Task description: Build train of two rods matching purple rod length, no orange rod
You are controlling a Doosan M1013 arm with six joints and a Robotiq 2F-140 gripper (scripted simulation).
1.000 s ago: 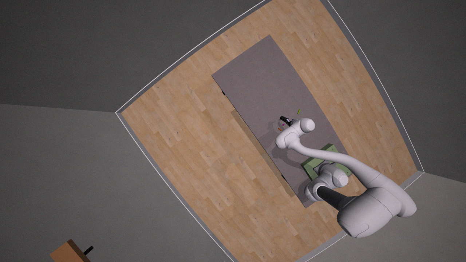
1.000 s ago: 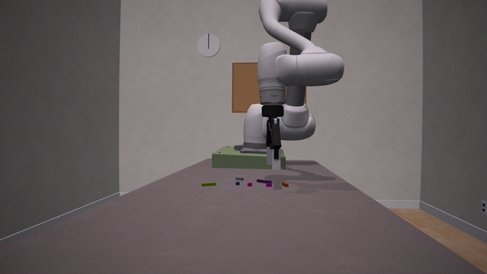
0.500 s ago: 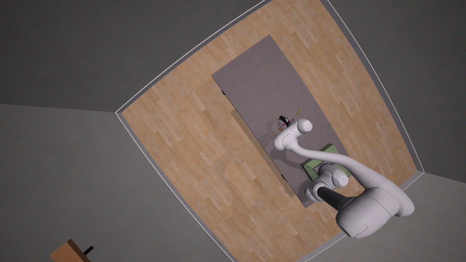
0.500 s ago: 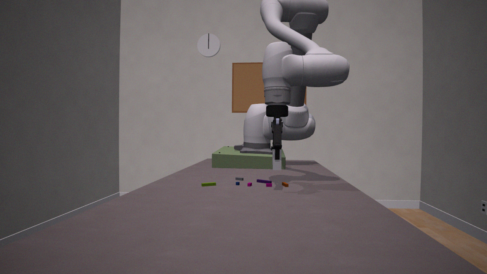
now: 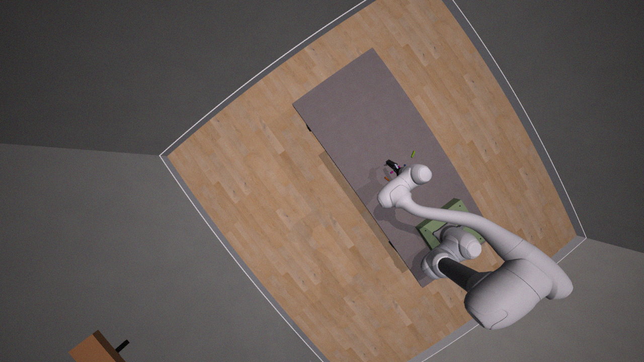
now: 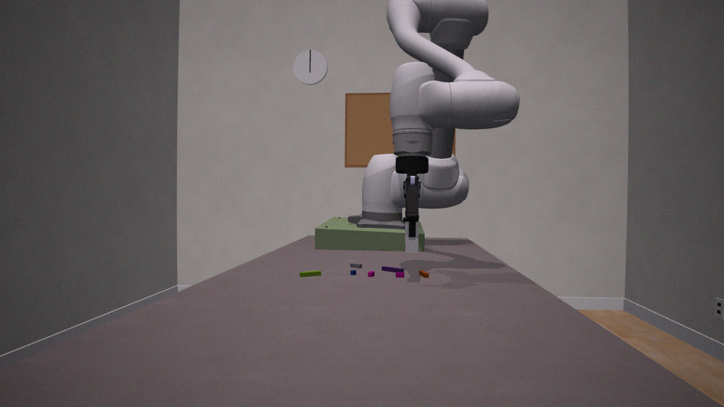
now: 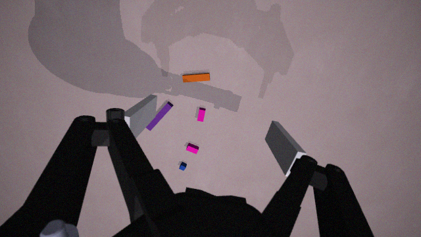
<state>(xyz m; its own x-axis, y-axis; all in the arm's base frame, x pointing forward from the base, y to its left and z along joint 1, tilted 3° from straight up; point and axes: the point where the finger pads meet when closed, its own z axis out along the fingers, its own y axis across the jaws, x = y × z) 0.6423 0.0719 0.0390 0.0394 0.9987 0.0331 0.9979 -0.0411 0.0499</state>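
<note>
The blue rod is 14 cm to the right of my hand, 7 cm below it and 4 cm behind it. Round my hand: orange rod 7 cm below, 3 cm to the left, 3 cm behind; purple rod 9 cm behind, 7 cm below, 4 cm to the right; grey rod 14 cm to the right, 14 cm behind, 7 cm below.
</note>
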